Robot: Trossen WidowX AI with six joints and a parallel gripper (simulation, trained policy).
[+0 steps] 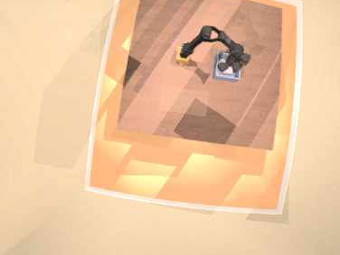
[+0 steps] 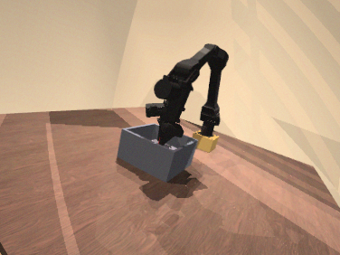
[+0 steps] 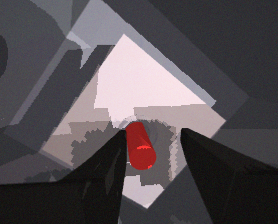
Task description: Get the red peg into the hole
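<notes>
Right now my gripper tip is 10 mm to the right of the red peg, 10 mm short of it and 10 mm above it. The rest, counted from my gripper tip: grey box: 40 mm below, 10 mm to the left, 10 mm ahead; then pale plate: 20 mm below, 10 mm to the left, 10 mm ahead.
</notes>
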